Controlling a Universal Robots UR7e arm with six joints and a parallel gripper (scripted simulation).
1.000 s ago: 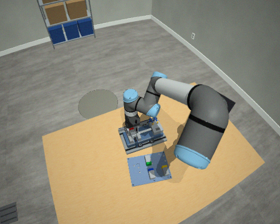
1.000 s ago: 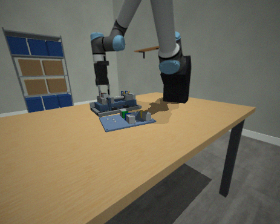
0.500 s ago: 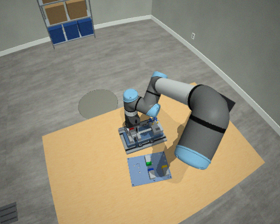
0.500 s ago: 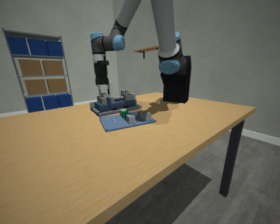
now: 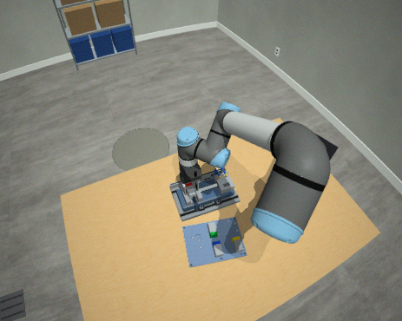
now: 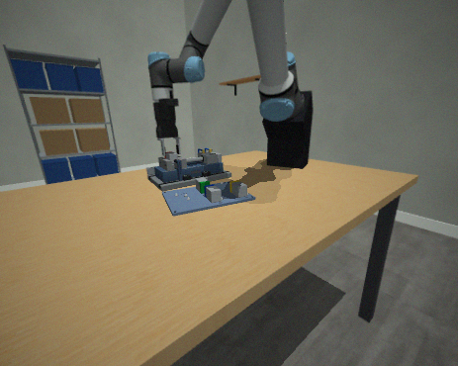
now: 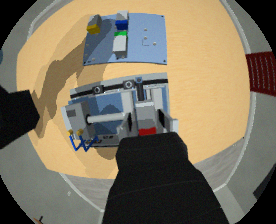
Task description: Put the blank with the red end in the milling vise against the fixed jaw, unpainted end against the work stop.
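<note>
Now: the red-ended blank 30 mm below my hand. From my hand the other things lie so: green-ended blank (170 mm to the left, 100 mm below, 80 mm behind); milling vise (90 mm below, 70 mm behind, 20 mm to the right); plate (210 mm to the left, 120 mm below, 80 mm behind).
</note>
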